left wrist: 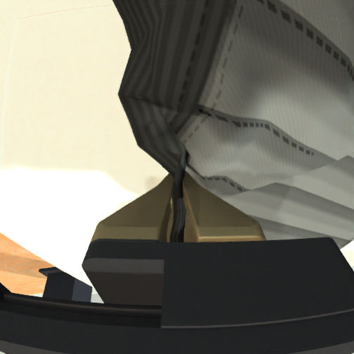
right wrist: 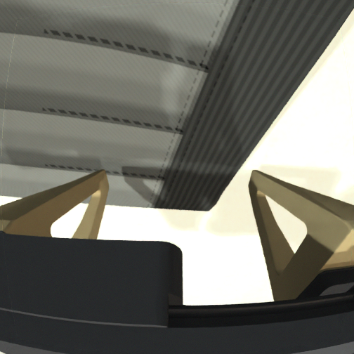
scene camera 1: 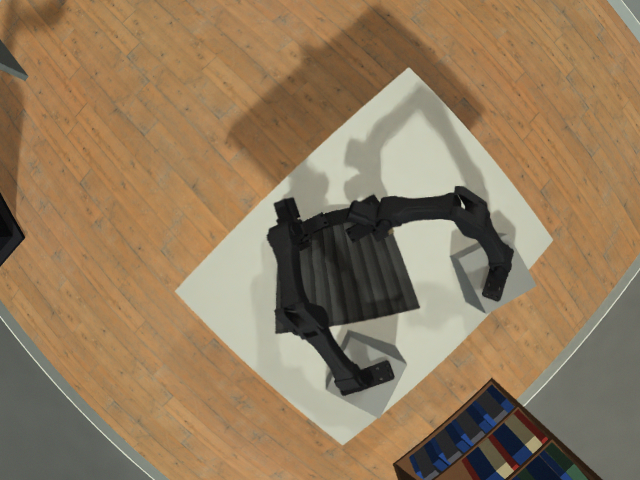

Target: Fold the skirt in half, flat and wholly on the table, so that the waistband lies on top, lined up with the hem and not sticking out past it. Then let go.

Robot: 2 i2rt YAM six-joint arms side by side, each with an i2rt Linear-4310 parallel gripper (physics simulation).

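The dark pleated skirt (scene camera 1: 356,279) (left wrist: 280,95) (right wrist: 100,85) lies on the white table (scene camera 1: 227,289), its upper end partly hidden under the arms. Its ribbed waistband (left wrist: 170,55) (right wrist: 240,95) shows in both wrist views, beside paler grey cloth with dashed stitching. My left gripper (scene camera 1: 303,241) (left wrist: 178,178) is shut on the waistband's end, which is bunched and creased between the fingertips. My right gripper (scene camera 1: 371,235) (right wrist: 178,177) is open and empty, with the waistband's other corner just beyond and between its fingertips in the right wrist view. How the layers line up is hidden.
Grey arm bases (scene camera 1: 385,395) (scene camera 1: 519,284) stand at the table's lower and right sides. My left forearm crosses the skirt's left side. A bookshelf (scene camera 1: 443,422) stands on the wooden floor (scene camera 1: 129,155) at the lower right, beyond the table's edge.
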